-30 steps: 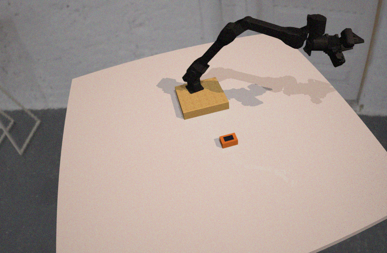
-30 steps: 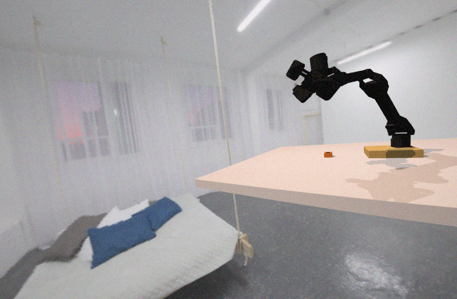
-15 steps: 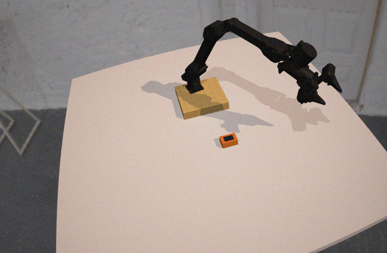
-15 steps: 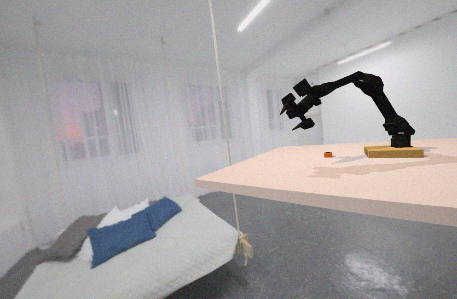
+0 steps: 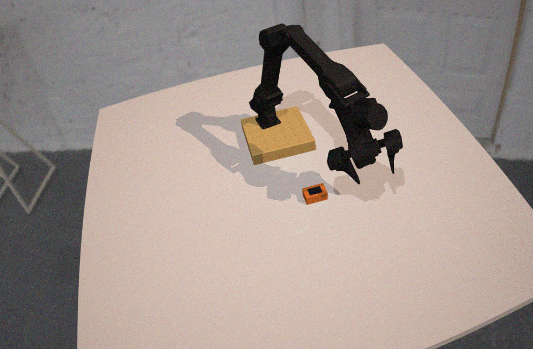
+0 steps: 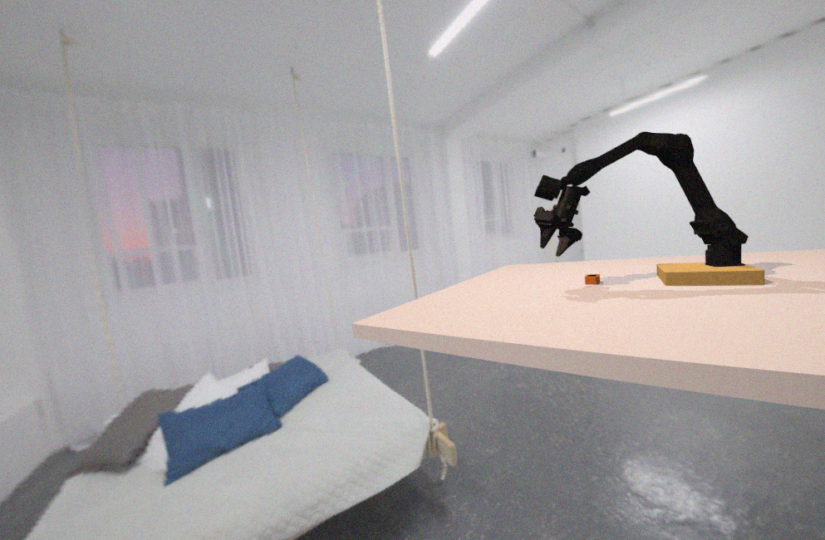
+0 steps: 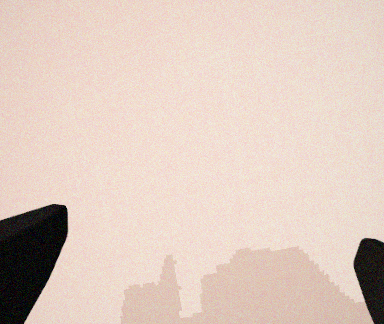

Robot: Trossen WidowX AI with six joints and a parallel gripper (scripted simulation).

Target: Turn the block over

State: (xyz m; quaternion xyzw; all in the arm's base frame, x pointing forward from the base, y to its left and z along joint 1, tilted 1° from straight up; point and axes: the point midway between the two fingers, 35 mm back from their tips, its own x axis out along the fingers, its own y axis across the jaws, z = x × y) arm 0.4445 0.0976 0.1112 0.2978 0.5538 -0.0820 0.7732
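Now: gripper tip 12 cm past the orange block, 11 cm to the left of it and 10 cm above it.
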